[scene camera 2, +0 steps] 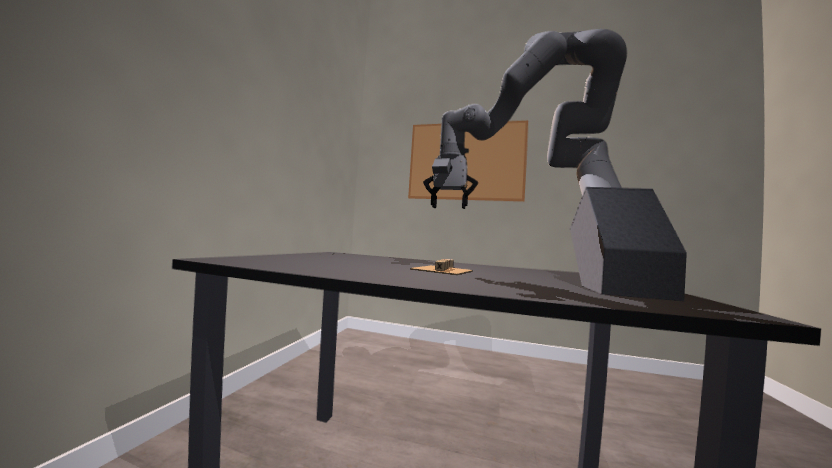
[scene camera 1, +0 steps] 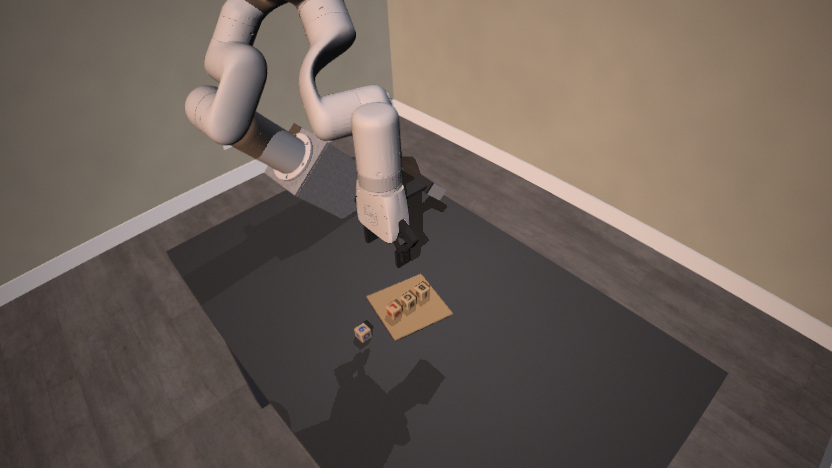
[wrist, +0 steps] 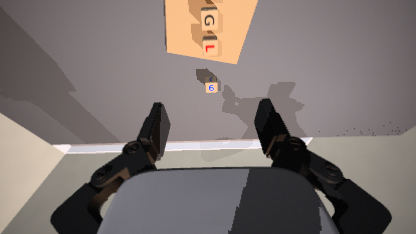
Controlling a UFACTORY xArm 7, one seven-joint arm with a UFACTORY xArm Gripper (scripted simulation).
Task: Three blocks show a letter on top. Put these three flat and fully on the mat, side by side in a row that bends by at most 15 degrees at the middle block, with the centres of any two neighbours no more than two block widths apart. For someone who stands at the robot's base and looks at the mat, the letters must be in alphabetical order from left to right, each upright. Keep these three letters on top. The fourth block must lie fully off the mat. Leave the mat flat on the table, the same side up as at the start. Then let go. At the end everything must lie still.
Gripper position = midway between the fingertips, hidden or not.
In view: the gripper [scene camera 1: 387, 251] and a mat [scene camera 1: 432, 309].
The gripper shows as well in scene camera 2 [scene camera 2: 448, 208] and in the wrist view [wrist: 211, 112].
